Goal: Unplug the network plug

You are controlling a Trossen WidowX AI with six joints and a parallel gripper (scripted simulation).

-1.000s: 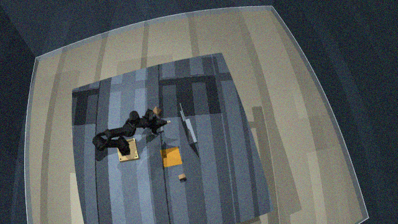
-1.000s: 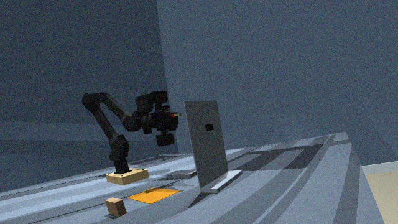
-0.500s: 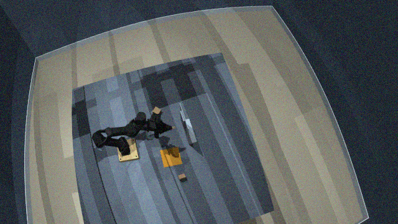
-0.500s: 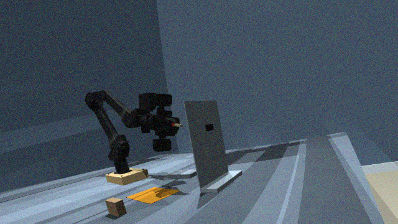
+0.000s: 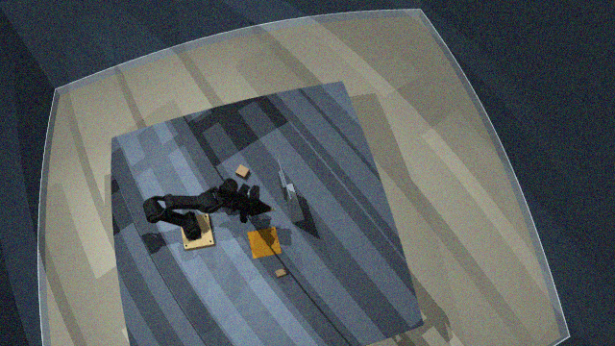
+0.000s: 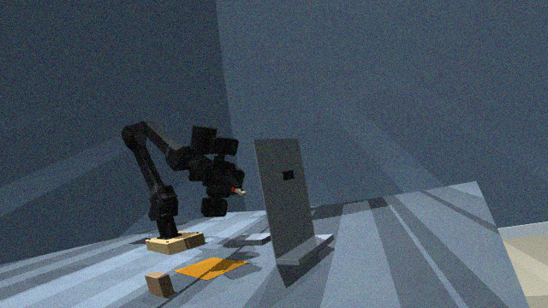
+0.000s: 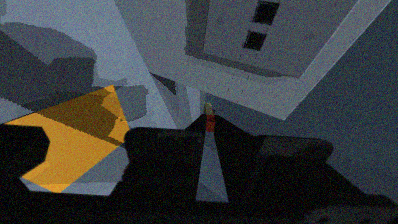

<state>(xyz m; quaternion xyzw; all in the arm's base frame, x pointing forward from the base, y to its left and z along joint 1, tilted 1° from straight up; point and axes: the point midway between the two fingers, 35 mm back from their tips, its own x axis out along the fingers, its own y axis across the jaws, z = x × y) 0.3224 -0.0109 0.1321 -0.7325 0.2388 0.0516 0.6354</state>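
My gripper tip is now 80 mm short of the grey panel, 70 mm to the right of it and 50 mm above it.
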